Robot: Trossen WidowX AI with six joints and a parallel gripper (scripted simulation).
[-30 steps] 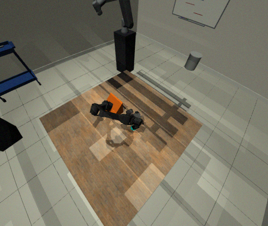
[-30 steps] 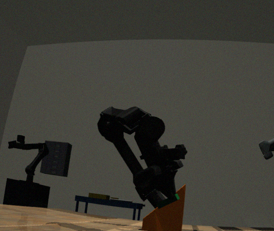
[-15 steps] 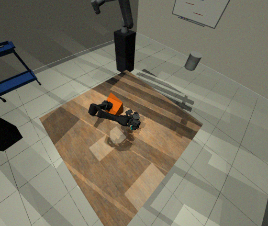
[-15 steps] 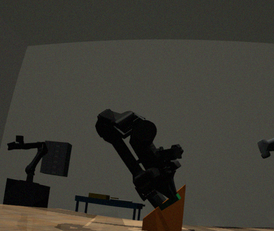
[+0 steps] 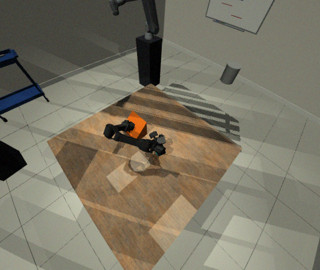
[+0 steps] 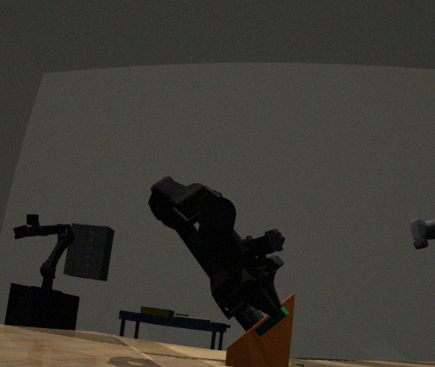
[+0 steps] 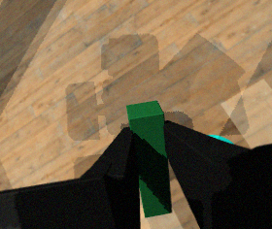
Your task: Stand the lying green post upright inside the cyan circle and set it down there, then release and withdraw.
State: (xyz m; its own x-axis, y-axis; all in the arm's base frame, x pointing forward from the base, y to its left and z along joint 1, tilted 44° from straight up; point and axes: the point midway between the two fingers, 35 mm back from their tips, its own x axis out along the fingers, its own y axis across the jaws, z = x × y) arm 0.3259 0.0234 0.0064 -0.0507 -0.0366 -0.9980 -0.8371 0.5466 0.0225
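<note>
Right now the cyan circle is 1 cm ahead of my gripper tip, 3 cm to the right of it and 12 cm below it. Round my gripper tip: green post: 1 cm behind, 1 cm to the right, 1 cm below.
</note>
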